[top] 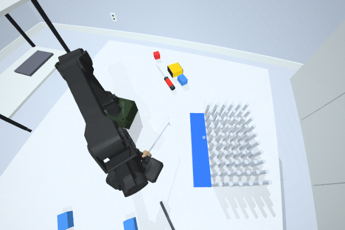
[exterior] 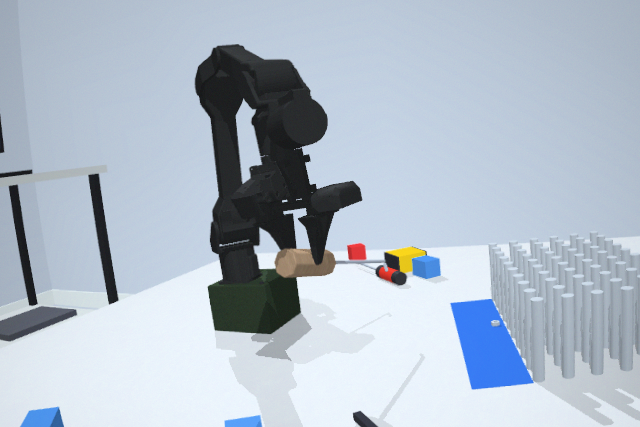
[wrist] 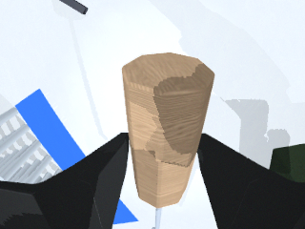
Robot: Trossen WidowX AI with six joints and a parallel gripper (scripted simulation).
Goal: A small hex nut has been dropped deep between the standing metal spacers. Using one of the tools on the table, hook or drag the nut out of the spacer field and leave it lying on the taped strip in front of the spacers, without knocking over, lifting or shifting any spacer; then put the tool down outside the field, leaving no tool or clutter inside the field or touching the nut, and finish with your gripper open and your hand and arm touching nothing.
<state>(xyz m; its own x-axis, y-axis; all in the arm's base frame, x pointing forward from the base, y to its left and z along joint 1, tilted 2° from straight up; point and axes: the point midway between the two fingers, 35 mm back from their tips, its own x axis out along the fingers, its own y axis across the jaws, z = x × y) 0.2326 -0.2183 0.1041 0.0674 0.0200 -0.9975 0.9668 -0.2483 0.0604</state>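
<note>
My gripper tip is now 3 cm short of the wooden-handled tool, 10 cm to the right of it and 3 cm above it. From my gripper tip the other things lie so: hex nut (23 cm ahead, 21 cm to the left, 16 cm below); blue taped strip (22 cm ahead, 16 cm to the left, 17 cm below); yellow block (63 cm to the left, 15 cm below).
</note>
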